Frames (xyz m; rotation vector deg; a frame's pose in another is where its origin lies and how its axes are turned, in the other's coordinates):
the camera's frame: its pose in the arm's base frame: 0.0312 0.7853 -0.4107 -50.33 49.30 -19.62
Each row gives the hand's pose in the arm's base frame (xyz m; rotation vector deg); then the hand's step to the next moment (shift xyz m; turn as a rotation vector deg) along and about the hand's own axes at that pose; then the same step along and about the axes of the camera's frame.
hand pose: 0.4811 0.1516 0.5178 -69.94 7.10 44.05
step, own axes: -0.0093 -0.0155 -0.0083 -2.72 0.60 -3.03
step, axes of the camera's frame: 0.0039 -0.0195 0.0012 1.50 -2.01 -3.26
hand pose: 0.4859 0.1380 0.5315 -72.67 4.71 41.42
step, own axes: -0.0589 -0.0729 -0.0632 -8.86 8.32 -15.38
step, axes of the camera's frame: 0.0276 -0.1086 -0.0147 9.98 -3.39 -16.53
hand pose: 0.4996 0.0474 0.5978 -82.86 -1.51 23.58
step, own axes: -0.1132 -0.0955 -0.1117 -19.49 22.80 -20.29
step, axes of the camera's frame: 0.0006 -0.1663 -0.0821 12.51 2.95 -33.85
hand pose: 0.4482 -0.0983 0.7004 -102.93 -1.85 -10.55
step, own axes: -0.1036 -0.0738 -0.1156 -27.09 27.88 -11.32
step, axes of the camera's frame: -0.0686 -0.1087 -0.1141 8.15 14.61 -36.87
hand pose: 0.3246 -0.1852 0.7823 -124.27 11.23 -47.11
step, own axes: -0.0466 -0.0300 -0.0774 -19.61 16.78 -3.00
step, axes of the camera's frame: -0.0673 -0.0279 -0.0613 4.38 13.78 -21.59
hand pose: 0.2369 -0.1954 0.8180 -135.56 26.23 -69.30
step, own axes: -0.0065 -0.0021 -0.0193 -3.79 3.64 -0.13
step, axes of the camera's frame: -0.0158 -0.0037 -0.0125 1.42 2.84 -4.19
